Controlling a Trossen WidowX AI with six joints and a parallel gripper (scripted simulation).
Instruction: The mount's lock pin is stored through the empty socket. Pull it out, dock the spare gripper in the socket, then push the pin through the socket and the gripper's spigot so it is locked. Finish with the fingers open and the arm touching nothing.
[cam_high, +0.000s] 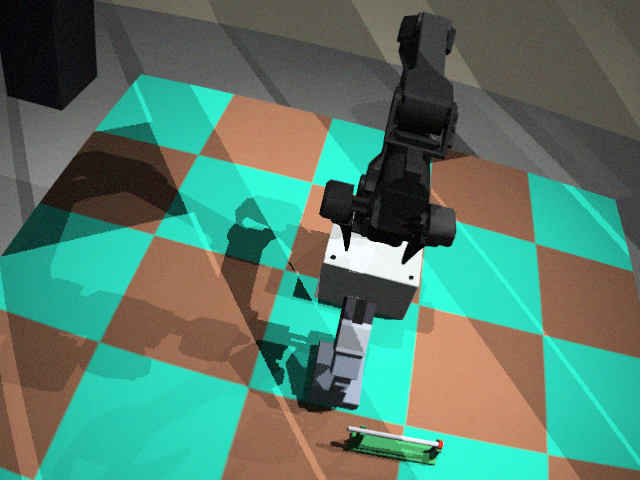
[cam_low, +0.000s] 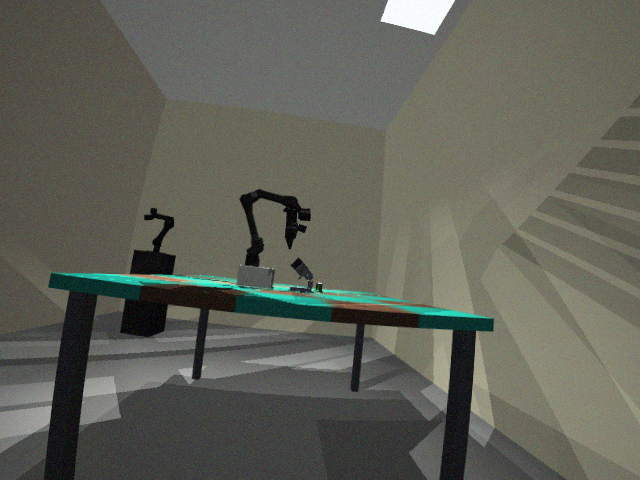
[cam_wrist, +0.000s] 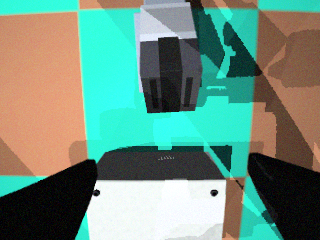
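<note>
Right now my gripper tip is 190 mm above the green holder, 180 mm short of it and 120 mm to the right of it. The rest, counted from my gripper tip: grey socket mount 160 mm below, 100 mm ahead, 10 mm to the left; spare gripper 100 mm below, 70 mm ahead.
</note>
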